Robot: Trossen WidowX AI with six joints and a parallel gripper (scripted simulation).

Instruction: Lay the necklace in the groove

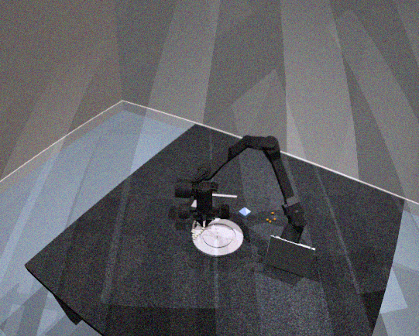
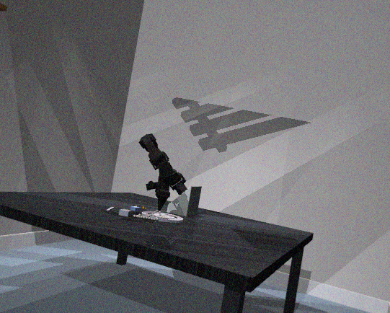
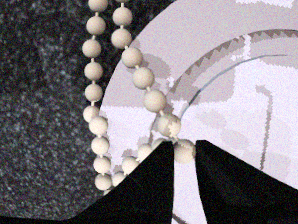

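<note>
The round white bead board lies 60 mm behind my gripper tip, 10 mm to the right of it and 30 mm below it. Round my gripper tip: small white block (110 mm ahead, 110 mm to the right, 30 mm below); then small blue cube (80 mm behind, 190 mm to the right, 30 mm below); then thin white stick (60 mm ahead, 230 mm to the right, 40 mm below).
</note>
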